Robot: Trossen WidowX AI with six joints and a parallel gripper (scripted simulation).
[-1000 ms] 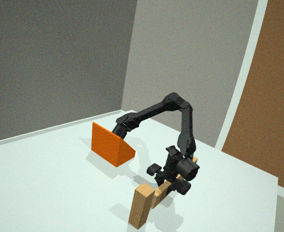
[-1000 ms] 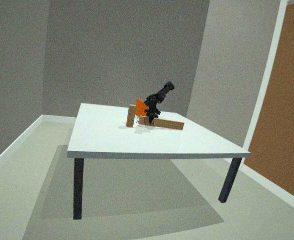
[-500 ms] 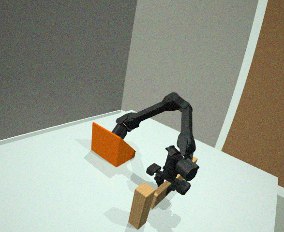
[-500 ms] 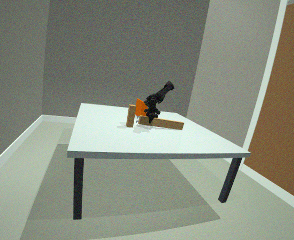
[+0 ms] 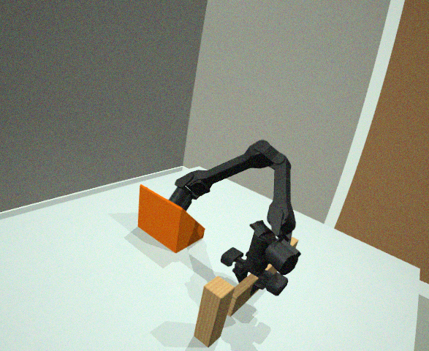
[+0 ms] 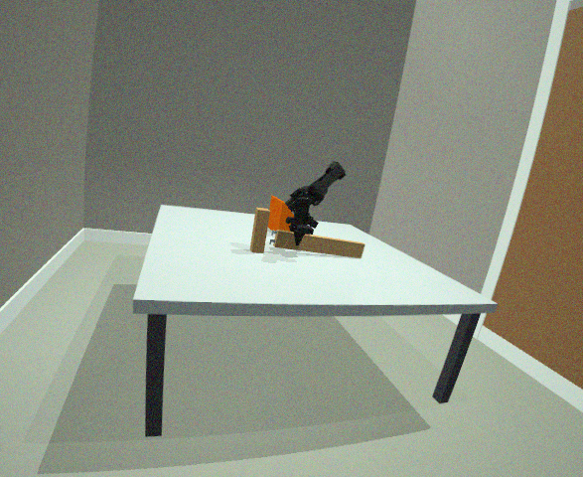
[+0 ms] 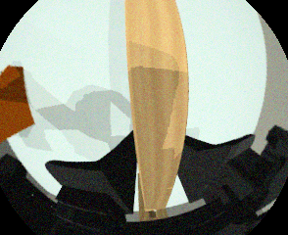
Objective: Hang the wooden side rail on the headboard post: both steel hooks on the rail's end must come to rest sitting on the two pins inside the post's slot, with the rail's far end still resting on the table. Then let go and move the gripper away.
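Right now the wooden headboard post is 16 cm to the right of my gripper tip, 4 cm above it and 2 cm behind it.
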